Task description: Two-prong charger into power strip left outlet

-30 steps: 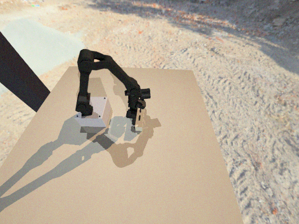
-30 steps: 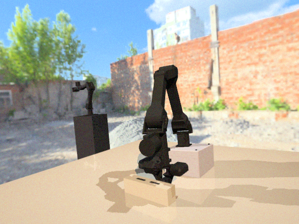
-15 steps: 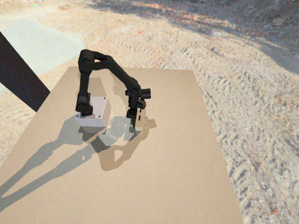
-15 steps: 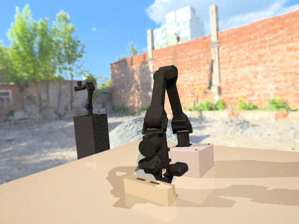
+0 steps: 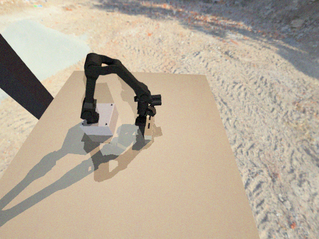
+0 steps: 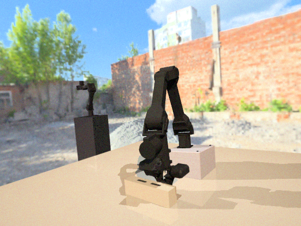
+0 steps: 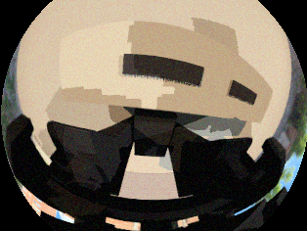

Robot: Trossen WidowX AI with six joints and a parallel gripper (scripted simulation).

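My gripper tip is now 2 cm short of the black two-prong charger and 1 cm below it.
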